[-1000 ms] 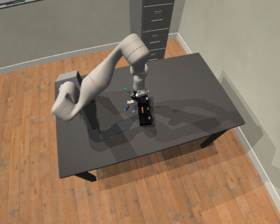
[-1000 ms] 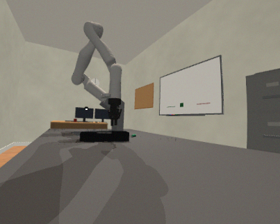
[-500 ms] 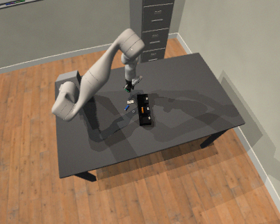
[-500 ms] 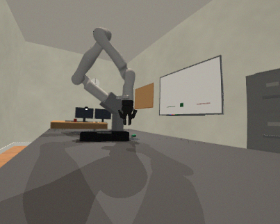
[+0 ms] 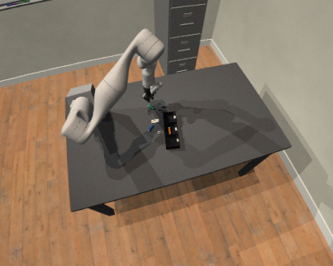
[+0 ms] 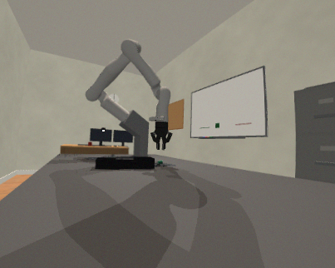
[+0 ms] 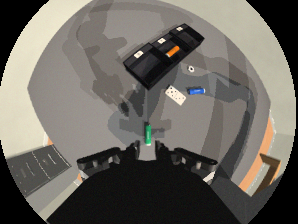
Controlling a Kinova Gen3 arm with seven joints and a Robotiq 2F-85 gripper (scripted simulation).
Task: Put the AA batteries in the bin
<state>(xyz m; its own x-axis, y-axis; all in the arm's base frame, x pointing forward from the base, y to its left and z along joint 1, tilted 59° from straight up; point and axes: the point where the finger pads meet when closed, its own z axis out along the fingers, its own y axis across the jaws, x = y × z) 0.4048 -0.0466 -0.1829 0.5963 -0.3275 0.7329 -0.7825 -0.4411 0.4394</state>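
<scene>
Right now the green AA battery is 90 mm below my hand. Round my hand: grey ring (220 mm to the right, 90 mm below, 10 mm ahead); white block (120 mm to the right, 90 mm below, 10 mm ahead); blue AA battery (170 mm to the right, 90 mm below, 30 mm behind).
</scene>
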